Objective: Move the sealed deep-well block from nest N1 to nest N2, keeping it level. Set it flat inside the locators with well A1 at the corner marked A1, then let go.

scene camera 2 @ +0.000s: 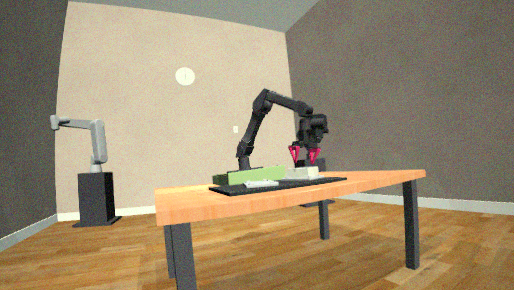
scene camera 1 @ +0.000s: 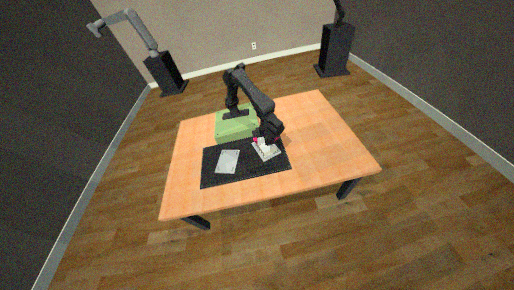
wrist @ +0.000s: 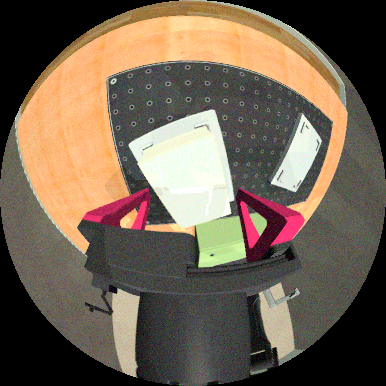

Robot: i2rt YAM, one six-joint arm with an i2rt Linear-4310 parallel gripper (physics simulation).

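Places are measured from the arm's base along level axes (x ahead, y up, z right), in centimetres.
Where they show: gripper, fingertip midpoint: (scene camera 2: 303, 163) (wrist: 193, 192); arm's base at its link origin: (scene camera 2: 245, 170) (scene camera 1: 235, 114) (wrist: 237, 261).
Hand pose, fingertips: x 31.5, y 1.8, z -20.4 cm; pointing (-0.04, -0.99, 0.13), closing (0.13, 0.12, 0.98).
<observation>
Each offset is from my fingertips to the centre of the thing. Level surfaces: height alone.
The pale cream deep-well block @[dz +0.4, dx -1.5, dy -3.9 cm] (scene camera 1: 267, 149) (scene camera 2: 303, 172) (wrist: 182, 172) sits on a white nest plate @[dz +0.5, dx -1.4, dy -6.3 cm] (scene camera 2: 316, 178) (wrist: 172, 134) at the right part of the mat in scene camera 1. The other white nest plate @[dz +23.8, dx +5.6, dy -6.3 cm] (scene camera 1: 227, 161) (scene camera 2: 261, 184) (wrist: 298, 152) bears no block and shows corner locators in the wrist view. Nest labels and the A1 mark are not readable. My gripper (scene camera 2: 304, 162) (wrist: 193, 192) is open, with pink fingers wide apart and nothing between them. It hangs above the block, with the fingertips higher than its top. In scene camera 1 the arm partly hides the block.
A black perforated mat @[dy -7.2 cm] (scene camera 1: 210, 179) (scene camera 2: 227, 191) (wrist: 150, 102) lies under both nests on the wooden table @[dy -8.5 cm] (scene camera 1: 330, 145) (scene camera 2: 175, 205) (wrist: 65, 135). A green base box (scene camera 1: 235, 134) (scene camera 2: 257, 175) (wrist: 220, 237) stands behind the mat, under the arm's foot.
</observation>
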